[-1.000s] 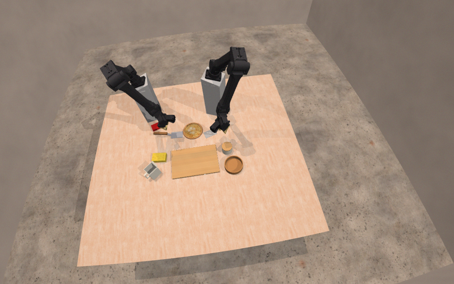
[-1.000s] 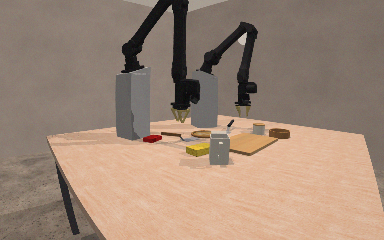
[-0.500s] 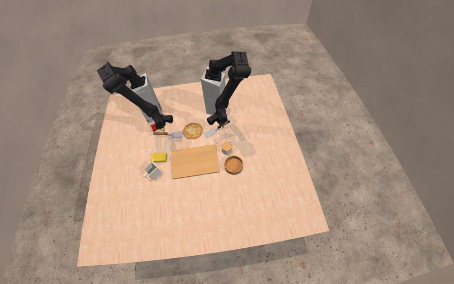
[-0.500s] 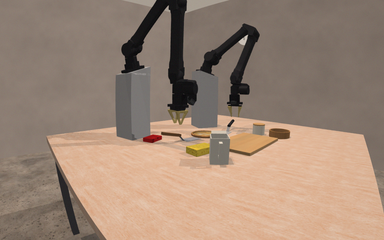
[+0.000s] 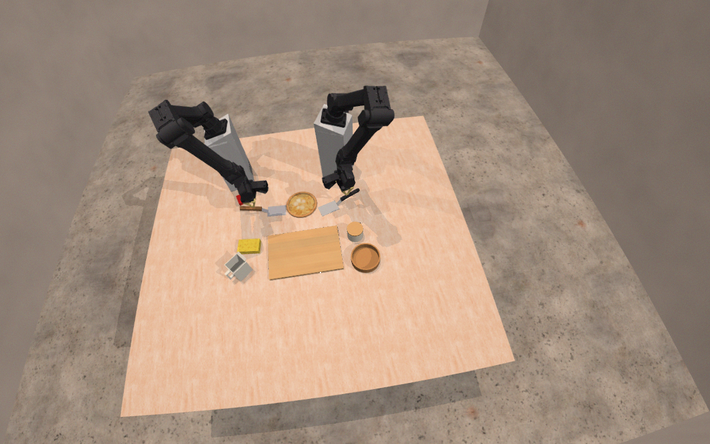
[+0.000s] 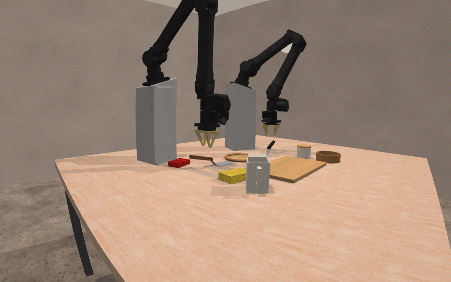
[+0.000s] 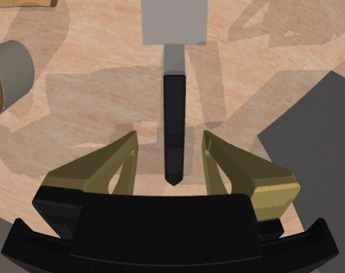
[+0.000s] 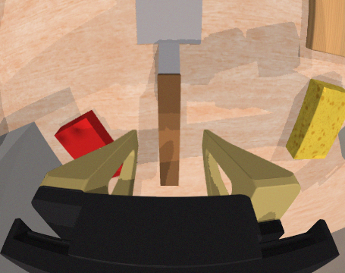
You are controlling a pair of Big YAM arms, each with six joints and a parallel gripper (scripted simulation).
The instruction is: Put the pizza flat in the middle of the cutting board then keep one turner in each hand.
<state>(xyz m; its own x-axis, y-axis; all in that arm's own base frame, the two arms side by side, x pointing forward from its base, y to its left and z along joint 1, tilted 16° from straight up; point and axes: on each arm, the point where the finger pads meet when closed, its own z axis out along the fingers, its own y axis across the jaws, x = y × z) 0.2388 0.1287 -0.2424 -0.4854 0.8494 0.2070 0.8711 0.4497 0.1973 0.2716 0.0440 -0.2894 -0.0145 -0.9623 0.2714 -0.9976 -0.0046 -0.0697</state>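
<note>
The brown-handled turner is 40 mm to the left of my right hand and 80 mm below it. The rest, counted from my right hand: grey mug: 350 mm ahead, 60 mm to the right, 50 mm below; pizza: 30 mm behind, 240 mm to the left, 90 mm below; cutting board: 260 mm ahead, 250 mm to the left, 90 mm below.
My left gripper is now 7 cm above the black-handled turner and 1 cm to the left of it. The rest, counted from my left hand: pizza: 24 cm to the right, 9 cm below; lidded canister: 21 cm ahead, 7 cm below, 3 cm to the left; wooden bowl: 35 cm ahead, 9 cm below, 7 cm to the left.
</note>
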